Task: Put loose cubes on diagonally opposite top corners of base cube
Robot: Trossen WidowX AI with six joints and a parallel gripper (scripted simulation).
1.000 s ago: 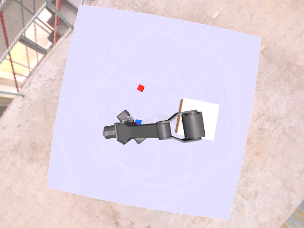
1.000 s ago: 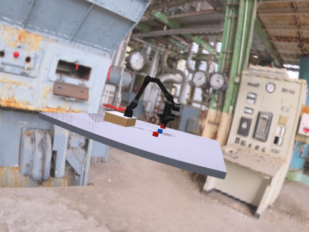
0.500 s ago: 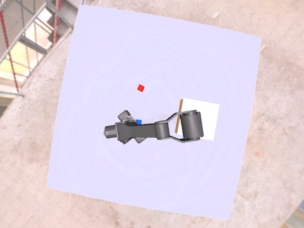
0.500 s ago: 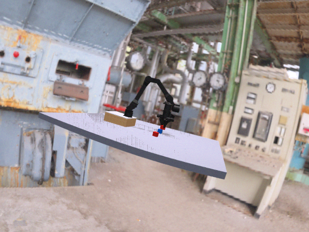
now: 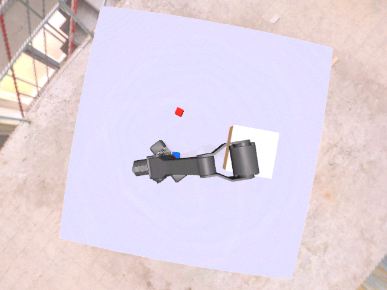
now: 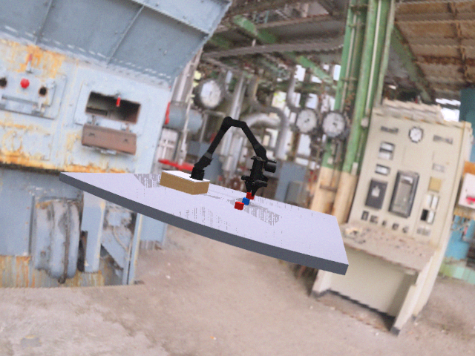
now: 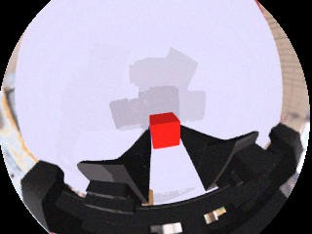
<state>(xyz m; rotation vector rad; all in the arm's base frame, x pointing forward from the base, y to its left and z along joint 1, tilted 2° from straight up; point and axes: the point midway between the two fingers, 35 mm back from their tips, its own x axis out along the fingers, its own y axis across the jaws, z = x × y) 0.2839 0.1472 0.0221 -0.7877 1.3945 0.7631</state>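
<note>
Right now my gripper tip is 4 cm above the blue cube, 2 cm to the left of it and 1 cm past it.
</note>
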